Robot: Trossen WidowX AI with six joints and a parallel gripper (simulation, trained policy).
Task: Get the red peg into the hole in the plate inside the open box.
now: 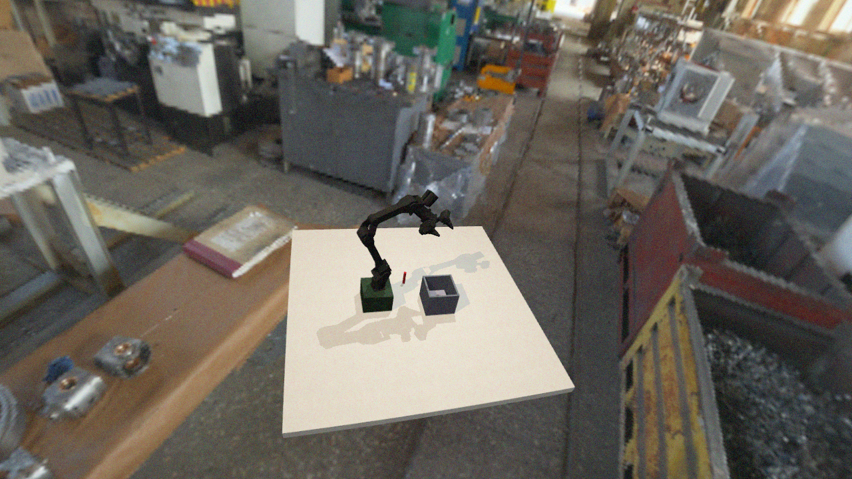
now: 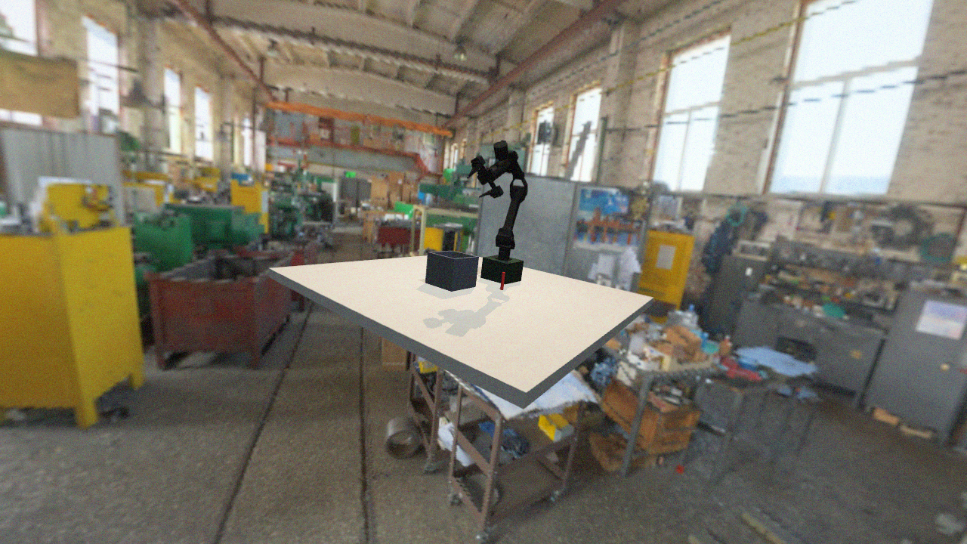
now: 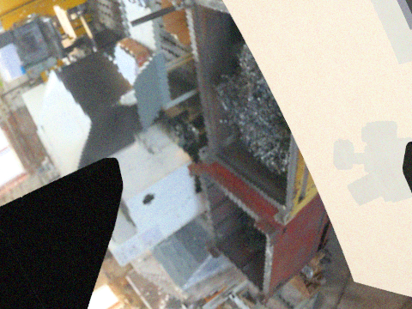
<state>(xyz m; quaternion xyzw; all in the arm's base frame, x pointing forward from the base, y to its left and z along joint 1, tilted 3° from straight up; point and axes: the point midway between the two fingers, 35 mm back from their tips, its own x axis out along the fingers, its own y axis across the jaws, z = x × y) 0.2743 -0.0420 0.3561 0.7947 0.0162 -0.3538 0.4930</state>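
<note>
Now: the red peg 120 mm behind my gripper tip, 130 mm to the left of it and 390 mm below it. The rest, counted from my gripper tip: plate: 10 mm behind, 70 mm to the right, 380 mm below.
</note>
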